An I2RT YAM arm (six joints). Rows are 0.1 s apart.
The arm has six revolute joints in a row. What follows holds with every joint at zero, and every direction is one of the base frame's. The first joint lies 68 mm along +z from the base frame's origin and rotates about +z. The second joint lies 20 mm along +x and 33.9 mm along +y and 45.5 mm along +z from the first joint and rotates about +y. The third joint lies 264 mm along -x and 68.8 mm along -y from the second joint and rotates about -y. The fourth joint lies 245 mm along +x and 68.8 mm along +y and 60 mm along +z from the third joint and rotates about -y. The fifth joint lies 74 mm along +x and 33.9 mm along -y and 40.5 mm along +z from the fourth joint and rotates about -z. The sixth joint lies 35.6 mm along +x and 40.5 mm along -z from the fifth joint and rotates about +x. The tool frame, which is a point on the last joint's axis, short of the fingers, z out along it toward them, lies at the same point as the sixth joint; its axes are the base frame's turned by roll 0, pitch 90 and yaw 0 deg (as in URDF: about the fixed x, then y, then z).
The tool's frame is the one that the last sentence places.
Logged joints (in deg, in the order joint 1, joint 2, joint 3, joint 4, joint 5, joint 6), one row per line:
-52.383 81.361 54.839 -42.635 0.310 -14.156
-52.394 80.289 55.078 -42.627 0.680 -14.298
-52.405 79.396 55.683 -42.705 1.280 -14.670
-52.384 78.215 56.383 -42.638 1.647 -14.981
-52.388 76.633 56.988 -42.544 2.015 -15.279
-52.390 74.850 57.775 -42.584 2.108 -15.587
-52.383 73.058 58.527 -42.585 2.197 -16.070
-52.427 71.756 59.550 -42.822 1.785 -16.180
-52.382 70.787 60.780 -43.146 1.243 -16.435
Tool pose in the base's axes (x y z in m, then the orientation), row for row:
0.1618 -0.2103 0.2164 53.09 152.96 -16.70
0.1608 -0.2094 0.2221 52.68 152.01 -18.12
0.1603 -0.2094 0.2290 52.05 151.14 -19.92
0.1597 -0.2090 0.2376 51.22 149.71 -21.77
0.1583 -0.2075 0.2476 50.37 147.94 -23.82
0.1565 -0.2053 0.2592 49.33 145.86 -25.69
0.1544 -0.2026 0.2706 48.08 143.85 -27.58
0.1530 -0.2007 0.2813 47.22 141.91 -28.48
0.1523 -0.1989 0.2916 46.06 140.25 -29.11
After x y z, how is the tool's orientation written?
As a rotation vector, in degrees.
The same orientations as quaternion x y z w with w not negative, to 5 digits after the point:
0.32249 0.92913 -0.10144 0.14979
0.32134 0.92724 -0.11053 0.15732
0.31873 0.92550 -0.12198 0.16429
0.31568 0.92269 -0.13417 0.17605
0.31282 0.91877 -0.14793 0.19008
0.30916 0.91413 -0.16100 0.20702
0.30399 0.90950 -0.17438 0.22359
0.30110 0.90490 -0.18160 0.23983
0.29601 0.90133 -0.18708 0.25492

